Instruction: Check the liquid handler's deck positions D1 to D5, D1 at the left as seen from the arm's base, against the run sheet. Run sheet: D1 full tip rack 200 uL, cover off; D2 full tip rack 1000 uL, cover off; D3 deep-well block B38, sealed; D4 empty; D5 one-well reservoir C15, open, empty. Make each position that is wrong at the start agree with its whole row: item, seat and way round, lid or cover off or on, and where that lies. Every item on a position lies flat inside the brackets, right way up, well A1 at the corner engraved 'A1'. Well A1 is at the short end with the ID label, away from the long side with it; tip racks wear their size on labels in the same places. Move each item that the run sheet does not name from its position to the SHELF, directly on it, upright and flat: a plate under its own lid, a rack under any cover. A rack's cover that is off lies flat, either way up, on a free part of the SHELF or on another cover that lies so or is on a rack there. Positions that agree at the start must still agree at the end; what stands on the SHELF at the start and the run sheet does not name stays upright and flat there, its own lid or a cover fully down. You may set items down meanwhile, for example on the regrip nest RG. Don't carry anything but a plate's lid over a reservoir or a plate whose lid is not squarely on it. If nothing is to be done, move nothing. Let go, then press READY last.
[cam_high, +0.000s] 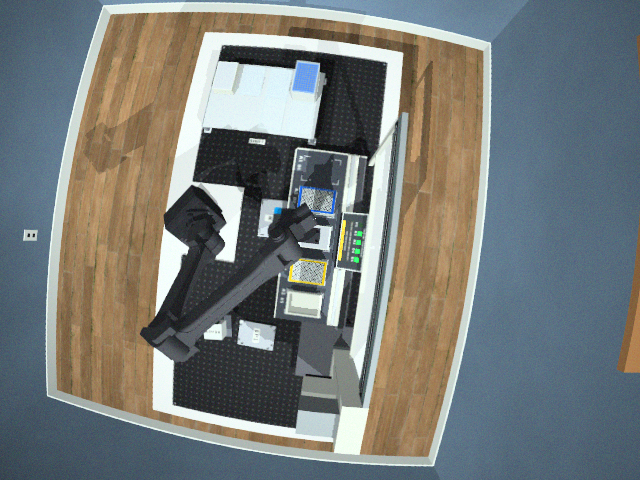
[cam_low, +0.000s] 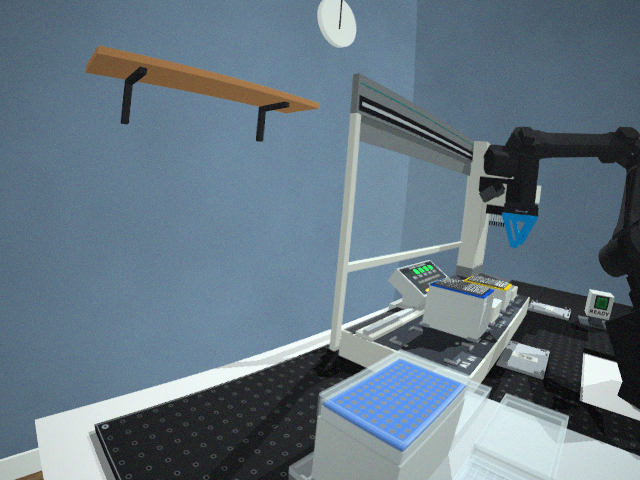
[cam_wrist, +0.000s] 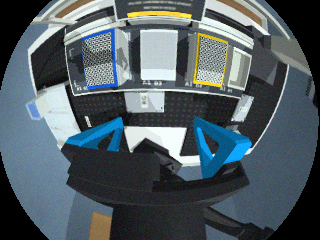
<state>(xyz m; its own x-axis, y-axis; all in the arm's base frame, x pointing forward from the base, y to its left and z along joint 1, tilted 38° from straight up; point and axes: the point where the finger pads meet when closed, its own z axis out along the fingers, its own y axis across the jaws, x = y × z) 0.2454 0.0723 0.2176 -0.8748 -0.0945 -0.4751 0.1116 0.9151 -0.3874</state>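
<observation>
Now: the yellow-rimmed tip rack 15 cm below my hand, 14 cm to the right of it and 5 cm ahead of it. Round my hand: regrip nest: 25 cm below, 7 cm behind, 6 cm to the left; blue-rimmed tip rack: 13 cm below, 11 cm to the left, 9 cm ahead; white deep-well block: 17 cm below, 8 cm ahead, 1 cm to the right.
</observation>
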